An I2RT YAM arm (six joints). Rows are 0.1 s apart.
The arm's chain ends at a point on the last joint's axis. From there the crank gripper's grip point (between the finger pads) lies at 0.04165 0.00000 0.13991 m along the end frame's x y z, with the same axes.
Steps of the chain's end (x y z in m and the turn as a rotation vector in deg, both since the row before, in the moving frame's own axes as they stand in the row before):
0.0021 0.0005 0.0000 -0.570 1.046 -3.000
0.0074 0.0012 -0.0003 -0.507 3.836 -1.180
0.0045 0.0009 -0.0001 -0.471 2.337 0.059
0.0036 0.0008 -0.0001 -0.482 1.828 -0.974
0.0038 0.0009 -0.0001 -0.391 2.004 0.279
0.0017 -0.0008 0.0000 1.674 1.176 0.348
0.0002 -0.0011 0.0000 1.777 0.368 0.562
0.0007 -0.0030 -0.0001 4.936 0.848 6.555
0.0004 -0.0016 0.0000 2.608 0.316 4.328
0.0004 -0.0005 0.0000 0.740 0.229 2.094
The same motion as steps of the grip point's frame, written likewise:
0.0046 -0.0004 -0.0008 -0.570 1.046 -3.000
0.0167 0.0015 -0.0034 -0.507 3.836 -1.180
0.0102 0.0021 -0.0019 -0.471 2.337 0.059
0.0080 0.0012 -0.0015 -0.482 1.828 -0.974
0.0087 0.0021 -0.0016 -0.391 2.004 0.279
0.0046 -0.0046 -0.0009 1.674 1.176 0.348
0.0011 -0.0050 -0.0003 1.777 0.368 0.562
0.0032 -0.0101 -0.0010 4.936 0.848 6.555
0.0013 -0.0048 -0.0003 2.608 0.316 4.328
0.0010 -0.0008 -0.0002 0.740 0.229 2.094

